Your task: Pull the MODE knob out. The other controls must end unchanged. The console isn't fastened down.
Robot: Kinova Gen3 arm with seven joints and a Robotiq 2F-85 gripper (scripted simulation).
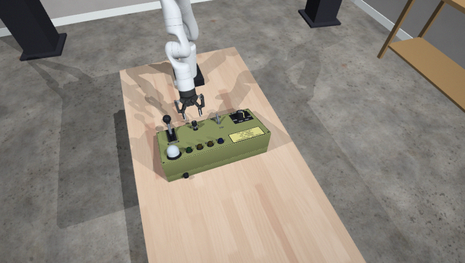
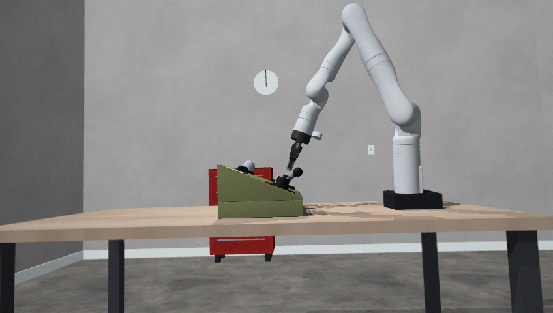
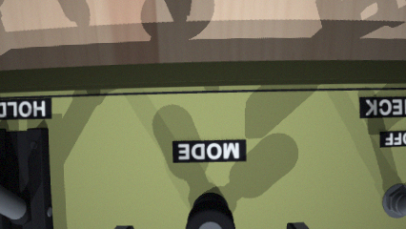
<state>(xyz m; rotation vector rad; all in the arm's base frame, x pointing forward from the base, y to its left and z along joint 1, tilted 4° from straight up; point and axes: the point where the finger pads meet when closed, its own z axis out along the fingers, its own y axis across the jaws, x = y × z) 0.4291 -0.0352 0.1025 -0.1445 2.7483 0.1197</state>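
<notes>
My gripper is now 6 cm above the black mode knob and 2 cm short of it. The rest, counted from my hand: rotary selector (25 cm to the left, 6 cm below); black ball lever (12 cm to the right, 5 cm below, 2 cm ahead); check toggle (12 cm to the left, 6 cm below, 1 cm ahead).
</notes>
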